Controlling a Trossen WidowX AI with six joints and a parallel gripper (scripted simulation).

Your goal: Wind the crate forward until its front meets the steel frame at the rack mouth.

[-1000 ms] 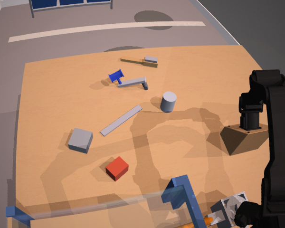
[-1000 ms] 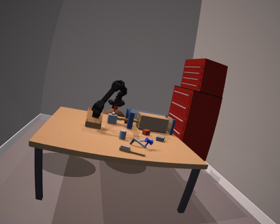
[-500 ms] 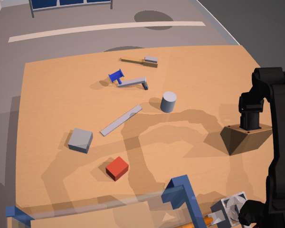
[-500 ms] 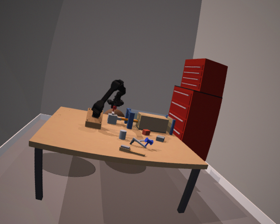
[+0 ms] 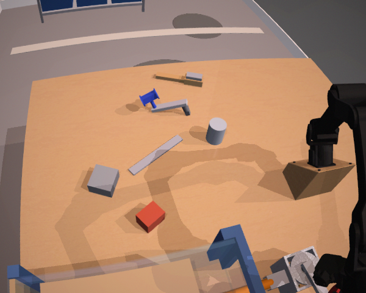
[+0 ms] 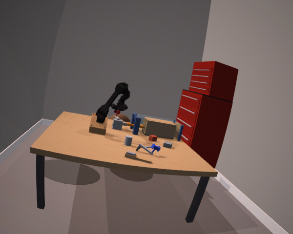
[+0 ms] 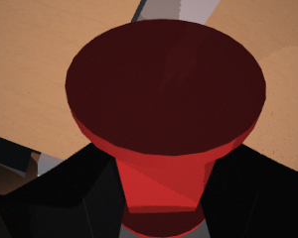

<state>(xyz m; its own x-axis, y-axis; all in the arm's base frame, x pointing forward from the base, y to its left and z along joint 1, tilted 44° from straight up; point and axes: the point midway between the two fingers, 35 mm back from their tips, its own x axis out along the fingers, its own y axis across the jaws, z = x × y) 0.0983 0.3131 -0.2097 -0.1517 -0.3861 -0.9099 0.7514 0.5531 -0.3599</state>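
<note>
The red-gripped winch handle lies 20 mm ahead of my gripper tip, 50 mm to the right of it and 30 mm below it. Also, from my gripper tip: blue steel frame 200 mm ahead, 80 mm to the right, 30 mm below; red knob 10 mm ahead, 10 mm to the right; grey winch 30 mm ahead, 120 mm to the right, 100 mm below.
</note>
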